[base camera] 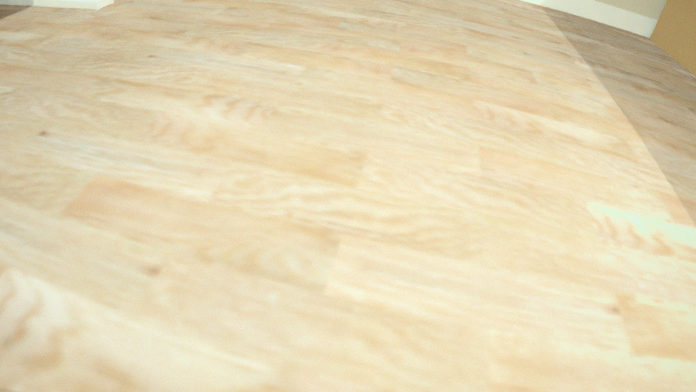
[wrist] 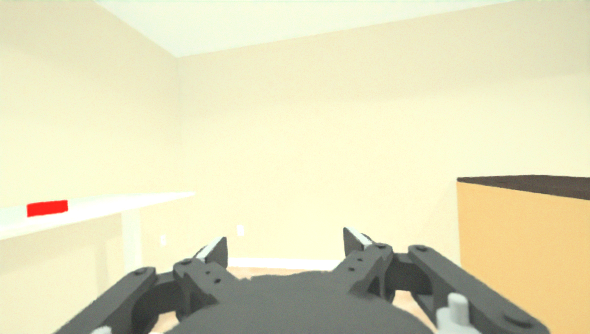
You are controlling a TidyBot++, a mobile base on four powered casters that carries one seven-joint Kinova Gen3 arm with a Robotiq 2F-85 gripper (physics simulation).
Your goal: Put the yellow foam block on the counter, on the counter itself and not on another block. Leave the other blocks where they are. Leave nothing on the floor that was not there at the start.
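Frame: origin at the arm's base, x right, y ahead, z up, level; centimetres.
Seen in the pictures: gripper, between the fingertips: (wrist: 286,244).
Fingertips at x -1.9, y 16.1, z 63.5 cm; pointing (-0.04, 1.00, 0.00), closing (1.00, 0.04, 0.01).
A point is followed by its place in that frame.
My gripper (wrist: 286,244) @[x -1.9, y 16.1, z 63.5 cm] is open in the wrist view, with nothing between its fingertips. The counter (wrist: 530,186) @[x 133.5, y 116.3, z 50.7 cm] has a dark top over a tan body and stands at the right of the wrist view; its tan side (base camera: 677,37) @[x 142.7, y 164.1, z -31.6 cm] also shows at the top right corner of the base camera view. A red block (wrist: 47,208) @[x -98.4, y 83.1, z 57.7 cm] lies on a white table at the left of the wrist view, well away from the gripper. The yellow foam block does not show in either view.
The white table (wrist: 131,240) @[x -107.1, y 133.9, z 27.0 cm] stands at the left in the wrist view, with a leg below its top. A pale wall (wrist: 310,150) @[x 18.5, y 215.0, z 84.7 cm] stands behind, with a white baseboard. Wooden floor (base camera: 345,200) @[x 2.3, y 49.9, z -39.7 cm] fills most of the base camera view, with shade at the right.
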